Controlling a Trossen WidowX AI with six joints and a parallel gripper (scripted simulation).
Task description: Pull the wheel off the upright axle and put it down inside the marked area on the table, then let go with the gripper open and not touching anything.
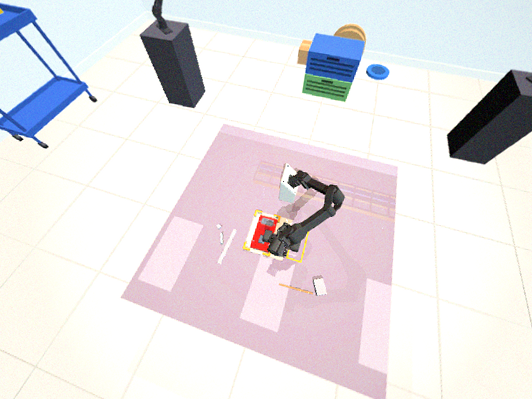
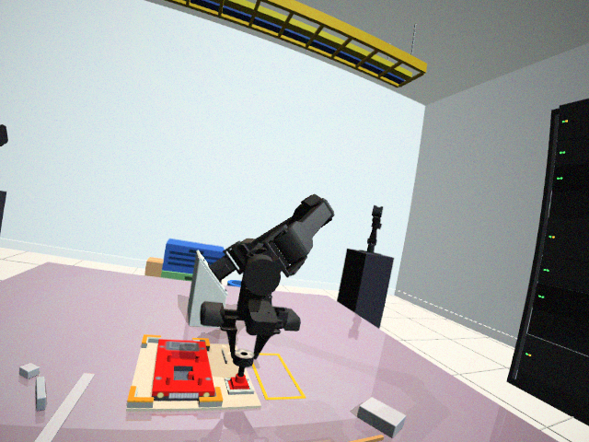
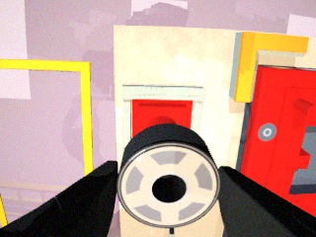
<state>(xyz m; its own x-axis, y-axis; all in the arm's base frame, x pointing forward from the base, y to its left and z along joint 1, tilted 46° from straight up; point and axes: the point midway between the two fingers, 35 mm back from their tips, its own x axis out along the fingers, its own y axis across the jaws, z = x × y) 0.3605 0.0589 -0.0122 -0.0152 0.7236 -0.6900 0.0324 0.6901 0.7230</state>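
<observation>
My gripper tip is 10 mm past the upright axle and 30 mm above it. Round my gripper tip: thin orange stick (180 mm ahead, 130 mm to the left, 70 mm below); black wheel (right at my gripper tip); white strip (60 mm ahead, 290 mm to the right, 70 mm below).
</observation>
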